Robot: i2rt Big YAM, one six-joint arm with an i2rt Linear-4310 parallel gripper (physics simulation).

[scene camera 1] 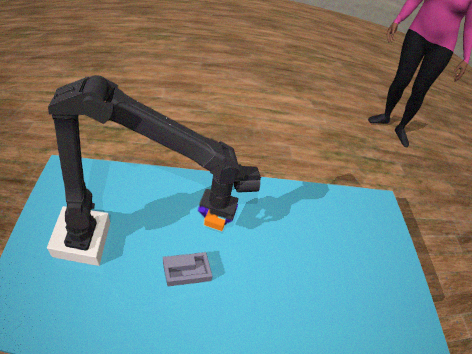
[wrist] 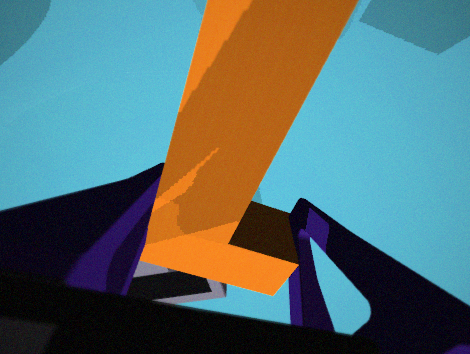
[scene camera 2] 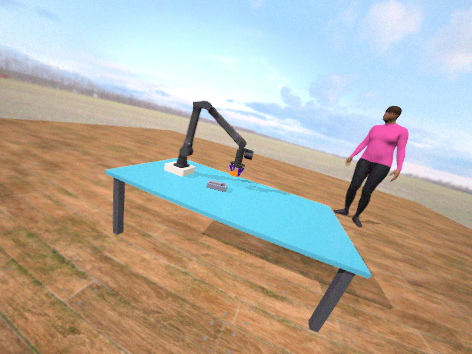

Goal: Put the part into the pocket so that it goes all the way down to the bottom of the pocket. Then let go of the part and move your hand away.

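Pixels of known places: gripper, fingertip midpoint: point(scene camera 1: 215, 220) point(wrist: 232, 192) point(scene camera 2: 235, 175); arm's base, link origin: point(scene camera 1: 81, 233) point(scene camera 2: 181, 165).
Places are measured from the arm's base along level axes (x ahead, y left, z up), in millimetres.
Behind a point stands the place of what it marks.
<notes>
My gripper point(scene camera 1: 216, 215) {y 102, x 433, z 41 mm} point(scene camera 2: 236, 171) {y 102, x 433, z 41 mm} point(wrist: 232, 192) {y 102, x 433, z 41 mm} has purple fingers and is shut on the orange part point(scene camera 1: 214, 221) {y 79, x 428, z 65 mm} point(scene camera 2: 234, 174) {y 72, x 436, z 53 mm} point(wrist: 240, 100) {y 152, x 432, z 70 mm}. In the wrist view the part is a long bar with a short foot reaching toward the right finger; the bar's far end runs out of the frame. The gripper holds it above the table, behind and to the right of the grey pocket block point(scene camera 1: 179, 261) {y -28, x 334, z -21 mm} point(scene camera 2: 216, 186) {y -85, x 372, z -30 mm} point(wrist: 219, 286) {y -48, x 431, z -21 mm} in scene camera 1. The block lies apart from the part, its pocket facing up and bent in outline. The part and fingers hide some of the block in the wrist view.
The blue table point(scene camera 1: 310, 280) {y -39, x 766, z -57 mm} point(scene camera 2: 280, 215) {y -112, x 851, z -57 mm} carries the arm's white base block point(scene camera 1: 75, 255) {y -77, x 0, z -13 mm} point(scene camera 2: 179, 170) {y -75, x 40, z -15 mm}, left of the pocket block. A person in a pink top point(scene camera 1: 442, 22) point(scene camera 2: 381, 145) stands on the floor beyond the table's far edge.
</notes>
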